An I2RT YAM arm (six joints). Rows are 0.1 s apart.
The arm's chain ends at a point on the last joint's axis. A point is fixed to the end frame.
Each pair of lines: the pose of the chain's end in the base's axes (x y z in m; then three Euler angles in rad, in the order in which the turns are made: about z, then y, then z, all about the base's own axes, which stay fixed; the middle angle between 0 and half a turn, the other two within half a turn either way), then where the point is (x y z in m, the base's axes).
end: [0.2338 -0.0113 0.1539 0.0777 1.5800 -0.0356]
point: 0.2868 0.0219 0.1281
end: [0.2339 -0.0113 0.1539 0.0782 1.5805 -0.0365]
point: 0.2869 0.0219 0.1281
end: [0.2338 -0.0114 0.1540 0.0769 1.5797 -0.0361]
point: 0.2868 0.0218 0.1282
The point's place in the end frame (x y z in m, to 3 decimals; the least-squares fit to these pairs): 0.028 0.033 0.052
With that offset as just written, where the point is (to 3 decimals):
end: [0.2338 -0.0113 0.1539 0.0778 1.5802 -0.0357]
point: 0.287 0.022 0.128
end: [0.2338 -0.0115 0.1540 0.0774 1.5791 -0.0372]
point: 0.287 0.022 0.128
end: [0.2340 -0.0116 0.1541 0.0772 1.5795 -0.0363]
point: 0.287 0.022 0.128
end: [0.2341 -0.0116 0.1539 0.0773 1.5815 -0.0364]
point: 0.287 0.022 0.128
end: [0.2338 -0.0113 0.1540 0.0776 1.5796 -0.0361]
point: 0.287 0.022 0.128
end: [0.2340 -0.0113 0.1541 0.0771 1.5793 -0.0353]
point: 0.287 0.022 0.128
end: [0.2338 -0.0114 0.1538 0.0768 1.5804 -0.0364]
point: 0.287 0.022 0.128
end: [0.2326 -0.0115 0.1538 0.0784 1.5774 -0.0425]
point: 0.286 0.021 0.128
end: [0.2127 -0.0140 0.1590 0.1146 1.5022 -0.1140]
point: 0.270 0.016 0.139
